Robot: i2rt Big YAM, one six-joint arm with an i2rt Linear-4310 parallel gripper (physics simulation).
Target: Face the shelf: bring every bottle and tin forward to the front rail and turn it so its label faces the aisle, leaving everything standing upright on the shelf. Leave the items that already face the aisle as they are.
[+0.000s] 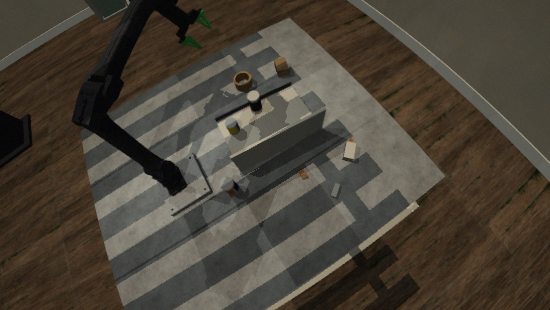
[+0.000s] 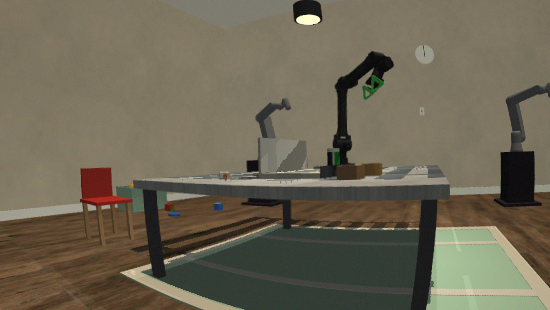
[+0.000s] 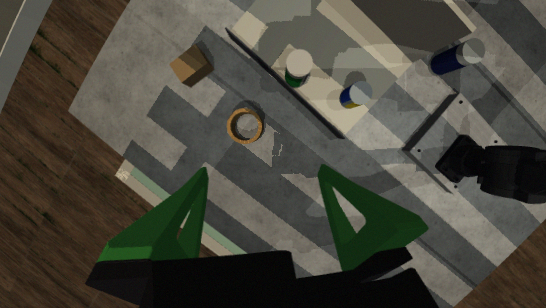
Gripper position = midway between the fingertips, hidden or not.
Observation:
My gripper (image 1: pixel 206 38) is open, holding nothing. A dark bottle with white cap (image 3: pixel 299 62) rests on a shelf board (image 1: pixel 285 107). On the table rest a blue tin with white lid (image 3: pixel 472 51) and a brown box (image 3: pixel 190 67). I also see a grey shelf back panel (image 1: pixel 309 125).
My gripper also shows in image 3 (image 3: pixel 266 170). The grey shelf back panel also shows in image 3 (image 3: pixel 417 36). The shelf board also shows in image 3 (image 3: pixel 345 49). Image 2 misses the blue tin with white lid, which is hidden by the grey shelf back panel.

